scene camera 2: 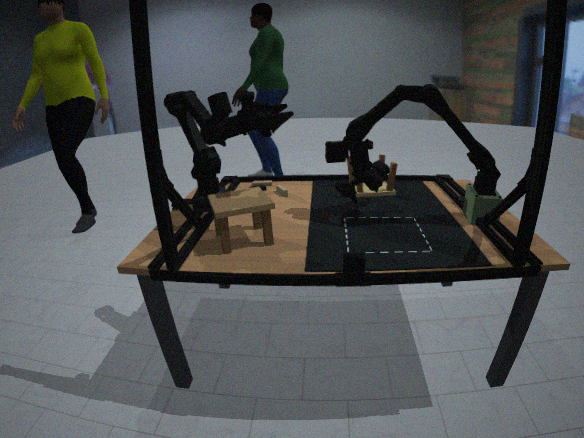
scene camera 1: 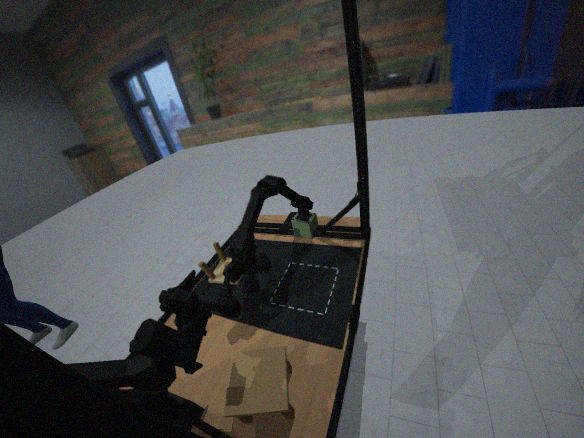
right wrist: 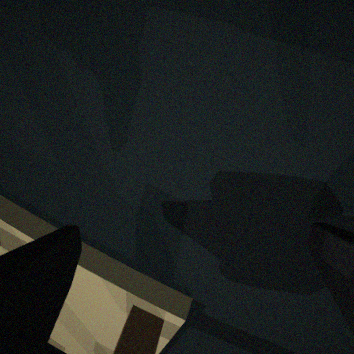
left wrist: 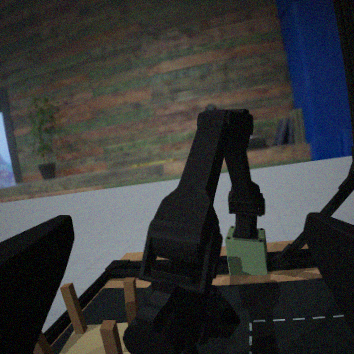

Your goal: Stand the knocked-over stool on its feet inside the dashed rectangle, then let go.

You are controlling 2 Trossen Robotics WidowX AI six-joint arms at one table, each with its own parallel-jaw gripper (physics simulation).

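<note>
The small wooden stool (scene camera 1: 220, 266) (scene camera 2: 383, 189) (left wrist: 88, 338) (right wrist: 105, 295) lies upside down, legs up, on the black mat (scene camera 1: 316, 330) (scene camera 2: 329, 252). It is at the far edge, outside the dashed rectangle (scene camera 1: 299, 309) (scene camera 2: 394, 251) (left wrist: 298, 319). My right gripper (scene camera 1: 240, 273) (scene camera 2: 373, 174) is open and hangs low at the stool, its fingers among the legs. In the right wrist view one finger overlaps the seat's corner. My left gripper (scene camera 1: 231, 306) (scene camera 2: 287, 115) is open and empty, held high over the wooden part of the table.
A larger wooden stool (scene camera 1: 260, 382) (scene camera 2: 242, 202) stands upright on the bare table. Small blocks (scene camera 2: 282, 190) lie behind it. The right arm's green base (scene camera 1: 304, 226) (scene camera 2: 479, 206) (left wrist: 246, 254) is at the table end. A black frame post (scene camera 1: 355, 109) (scene camera 2: 147, 130) rises from the table's edge. People (scene camera 2: 266, 65) stand behind.
</note>
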